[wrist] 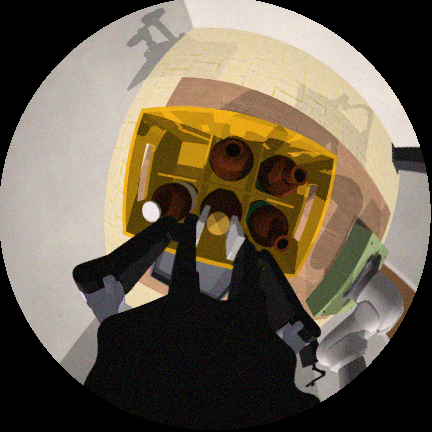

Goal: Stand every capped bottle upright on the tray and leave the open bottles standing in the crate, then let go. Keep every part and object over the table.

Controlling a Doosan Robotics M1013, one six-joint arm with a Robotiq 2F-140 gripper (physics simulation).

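Places are measured from the arm's base along level axes (x left, y back, z up), in metres.
Pixels of known places: gripper, fingertip midpoint: (217, 219); arm's base, link origin: (361, 280).
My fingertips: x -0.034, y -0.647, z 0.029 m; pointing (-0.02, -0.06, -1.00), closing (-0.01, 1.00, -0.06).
For each thing: its middle in the pictures, then the offset to it from my fingertips. "*": a spot on its surface instead. Level surfaces: height alone.
- yellow crate, surface spot: (131, 175) * dx -0.023, dy -0.134, dz +0.040 m
- white-capped bottle, body centre: (171, 201) dx +0.015, dy -0.091, dz -0.042 m
- gold-capped bottle, body centre: (220, 209) dx -0.006, dy +0.000, dz -0.042 m
- grey tray, surface spot: (161, 274) * dx +0.297, dy -0.098, dz -0.122 m
- wooden table, surface height: dz -0.127 m
The yellow crate (131, 175) holds several brown bottles in its compartments. A white-capped bottle (172, 202) stands at the front left, and a gold-capped bottle (218, 223) at the front middle. Open bottles (231, 159) (280, 177) (267, 226) stand at the back middle, back right and front right. The back left compartment holds no bottle. My gripper (217, 219) is partly open above the front middle compartment, its fingertips on either side of the gold cap in this view, with nothing gripped. The grey tray (161, 274) lies beyond the crate's front wall, largely hidden by my gripper.
The crate stands on a wooden table (200, 90). A green block (340, 272) is to the right of the crate, beside a light grey robot arm part (367, 307). The crate's walls and dividers surround the bottles closely.
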